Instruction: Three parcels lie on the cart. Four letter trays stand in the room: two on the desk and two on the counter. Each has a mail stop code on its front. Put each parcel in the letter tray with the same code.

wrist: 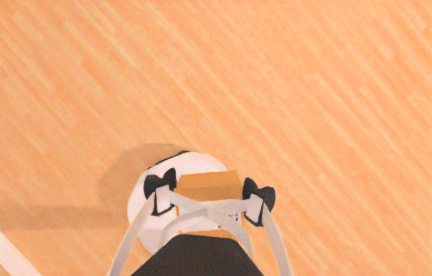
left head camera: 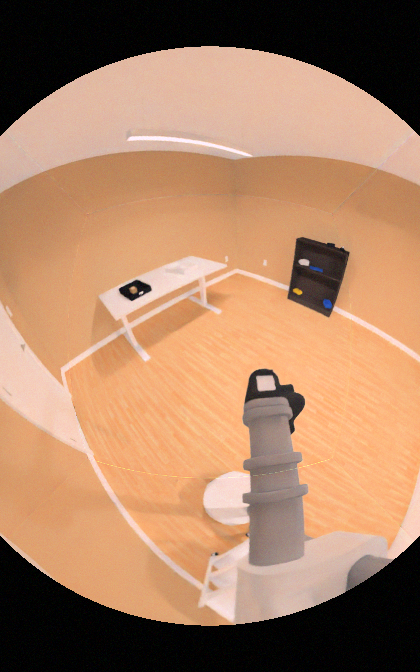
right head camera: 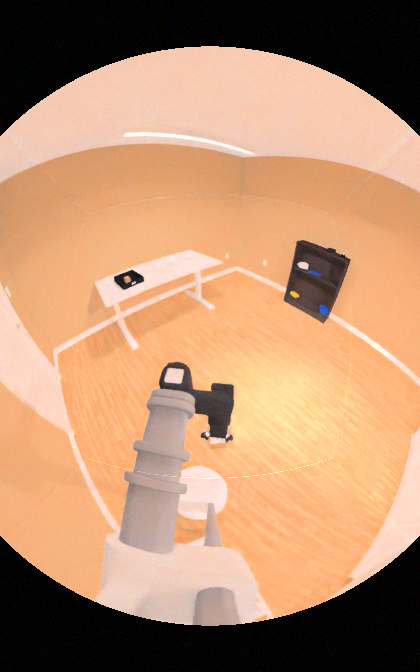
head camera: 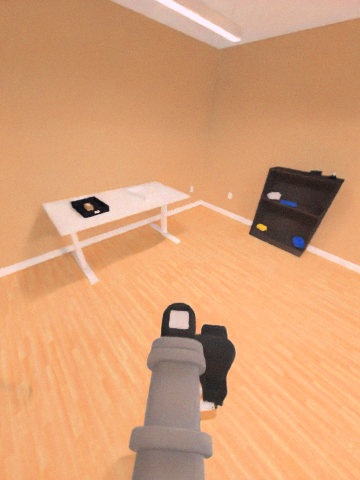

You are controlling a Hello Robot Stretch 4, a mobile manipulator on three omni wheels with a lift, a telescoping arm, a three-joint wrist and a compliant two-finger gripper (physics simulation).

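Places are measured from the robot's base along level axes (x left, y back, z up), in centimetres.
Pixels of known places: gripper, fingertip midpoint: [wrist: 210, 187] [head camera: 201, 401].
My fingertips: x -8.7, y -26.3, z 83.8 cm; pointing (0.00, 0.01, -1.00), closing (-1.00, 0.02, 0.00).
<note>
Ahead of a thing's pixels: the offset from my fingertips to its top centre. "*": to the spot under its first point. Level surfaces: height alone.
My gripper [right head camera: 217, 436] [wrist: 210, 187] is shut on a brown parcel @[dz +3.8, dx -0.2, dy +1.3 cm] [head camera: 208, 414] [right head camera: 218, 443] [wrist: 209, 188] with a white label, held above the floor; its code is too blurred to read. On the white desk @[dz -14.6 cm] [head camera: 120, 207] [left head camera: 162, 283] [right head camera: 162, 270] at the left stands a black letter tray @[* dz -10.0, dx +91.4, dy -145.6 cm] [head camera: 104, 208] [left head camera: 144, 287] [right head camera: 138, 277]. Another brown parcel @[dz -9.3, dx +110.6, dy -150.4 cm] [head camera: 88, 206] [left head camera: 133, 289] [right head camera: 127, 279] lies in it. A pale letter tray [head camera: 148, 195] stands farther right on the desk. Both tray codes are unreadable. Part of the white cart [left head camera: 218, 602] shows at the bottom of the left head view.
A dark bookshelf [head camera: 292, 212] [left head camera: 317, 276] [right head camera: 317, 280] with blue, yellow and white items stands against the right wall. My round white base [left head camera: 225, 500] [right head camera: 202, 492] is below the arm [head camera: 172, 405]. The desk's feet [head camera: 90, 275] reach onto the floor. The counter cannot be made out clearly.
</note>
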